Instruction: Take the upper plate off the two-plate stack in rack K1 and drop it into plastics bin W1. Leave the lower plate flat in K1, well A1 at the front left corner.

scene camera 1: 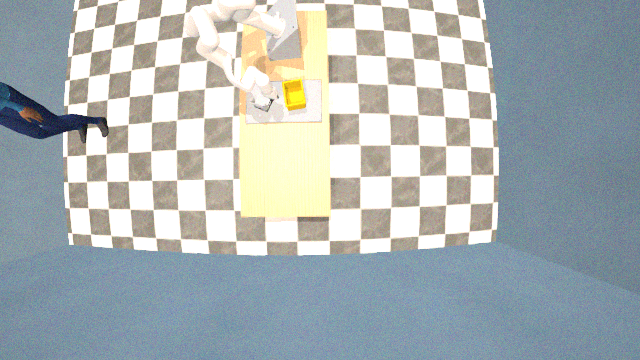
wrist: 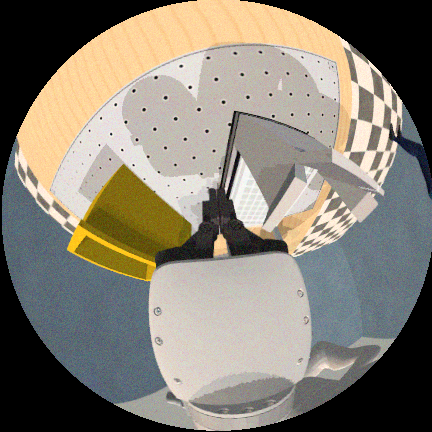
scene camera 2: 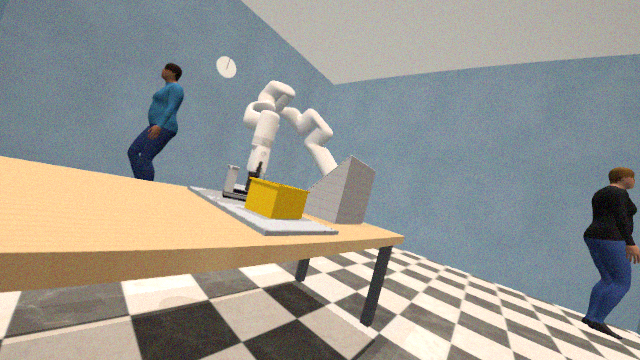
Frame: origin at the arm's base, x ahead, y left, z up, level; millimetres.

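Seen in the pictures: gripper, between the fingertips: [scene camera 1: 272,99] [wrist: 215,197]; arm's base, origin of its link: [scene camera 1: 279,28] [scene camera 2: 335,179].
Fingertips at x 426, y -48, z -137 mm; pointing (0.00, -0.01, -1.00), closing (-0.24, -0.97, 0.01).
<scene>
Pixels of each thing's middle, then the offset from my fingertips to it. Level surfaces: height alone.
- Rack K1, middle of its body: [wrist: 272,204] [scene camera 2: 246,184] [scene camera 1: 263,96] 15 mm back, 58 mm right, 17 mm up
- pale gridded plate, middle of its body: [wrist: 269,190] [scene camera 1: 263,98] 8 mm back, 60 mm right, 2 mm up
- yellow bin W1, middle of its body: [wrist: 132,236] [scene camera 2: 277,199] [scene camera 1: 294,95] 26 mm back, 145 mm left, 7 mm up
- grey perforated board, middle of its body: [wrist: 173,188] [scene camera 2: 256,208] [scene camera 1: 283,101] 7 mm back, 63 mm left, 49 mm down
- wooden table, height of its surface: 56 mm down
My gripper [scene camera 1: 277,97] [scene camera 2: 249,188] [wrist: 215,197] is shut and empty. Its black fingertips are low beside the side of rack K1 that faces the yellow bin. Rack K1 [scene camera 1: 263,106] [scene camera 2: 231,180] [wrist: 270,137] is a grey holder with raised walls, standing turned on the perforated board. A pale gridded plate [wrist: 251,204] shows inside it in the wrist view, partly hidden by the rack walls and fingers. I cannot tell one plate from two, or which grid corner is A1. The yellow bin W1 [scene camera 1: 294,95] [scene camera 2: 276,200] [wrist: 135,200] stands open-topped beside the rack; its visible inside shows no plate.
The grey perforated board [scene camera 1: 313,112] [scene camera 2: 300,228] [wrist: 170,117] lies on the wooden table [scene camera 1: 285,165] [scene camera 2: 125,215]. A large grey wedge-shaped stand [scene camera 1: 284,49] [scene camera 2: 356,195] is behind the board, with the arm's base on it. People [scene camera 2: 167,105] [scene camera 2: 607,210] stand away from the table.
</scene>
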